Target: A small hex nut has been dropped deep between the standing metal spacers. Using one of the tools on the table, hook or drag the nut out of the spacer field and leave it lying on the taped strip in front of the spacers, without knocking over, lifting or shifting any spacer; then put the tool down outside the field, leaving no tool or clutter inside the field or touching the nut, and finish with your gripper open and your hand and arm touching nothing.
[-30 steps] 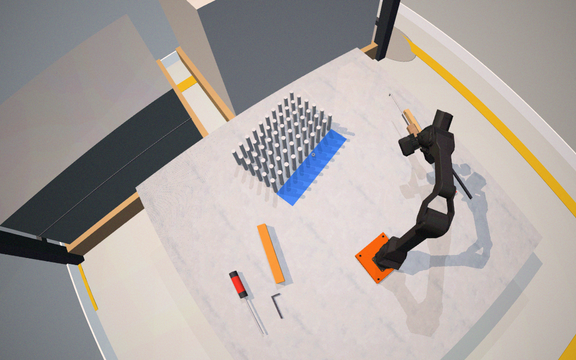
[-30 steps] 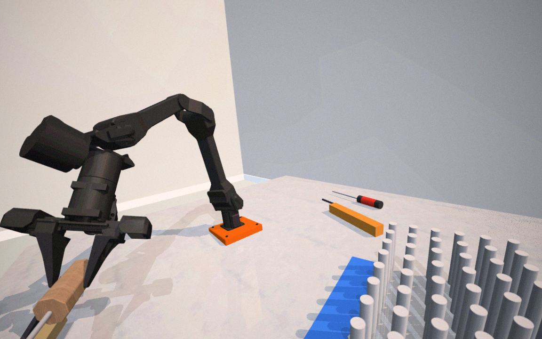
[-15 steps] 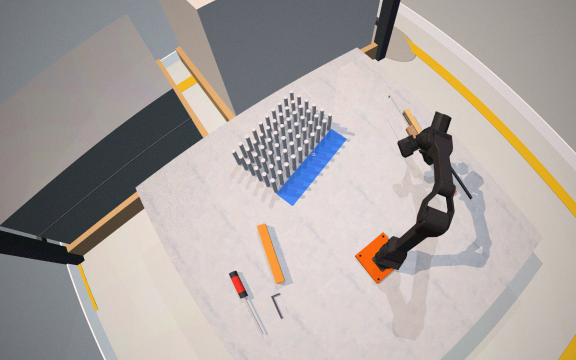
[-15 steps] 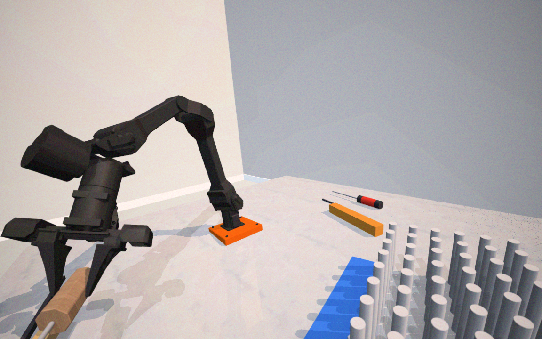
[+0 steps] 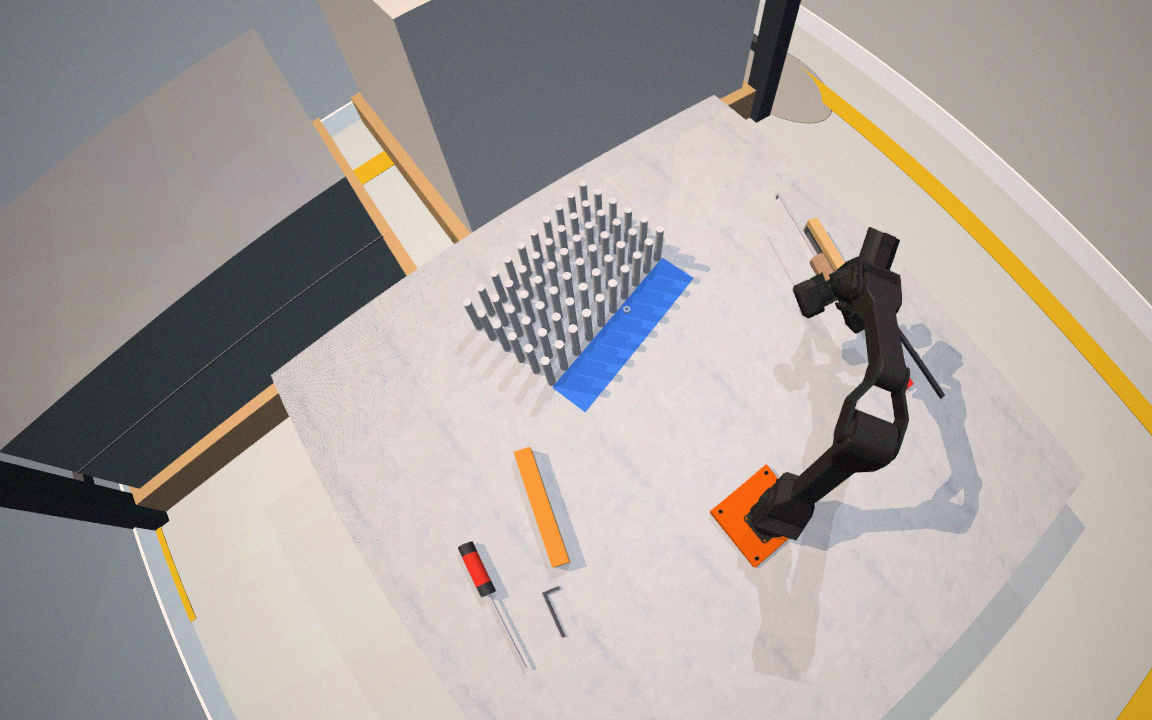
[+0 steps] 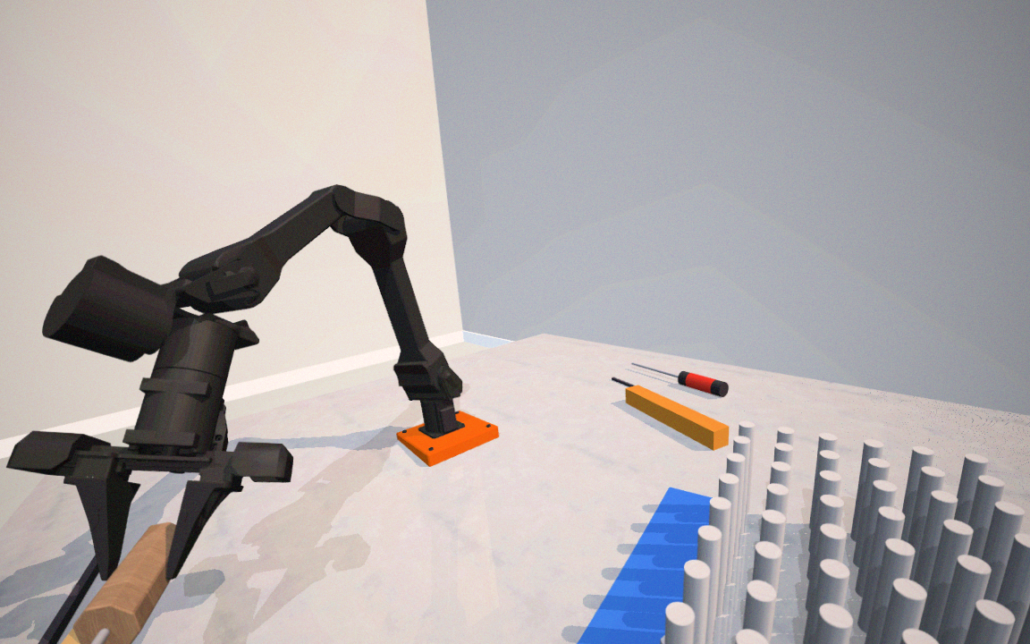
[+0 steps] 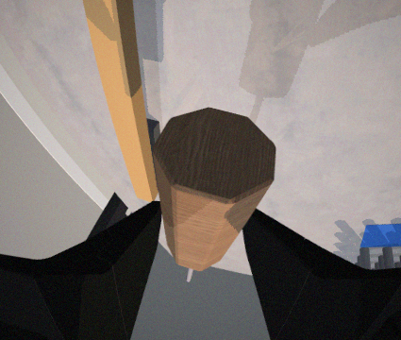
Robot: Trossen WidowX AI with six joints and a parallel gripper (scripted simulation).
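My gripper tip is 10 cm short of the wood-handled hook tool, 3 cm to the left of it and 1 cm above it. Round my gripper tip: blue taped strip: 35 cm to the left, 20 cm ahead, 12 cm below; then orange bar: 68 cm to the left, 10 cm below, 2 cm ahead; then red cube: 27 cm behind, 11 cm below, 4 cm to the right.
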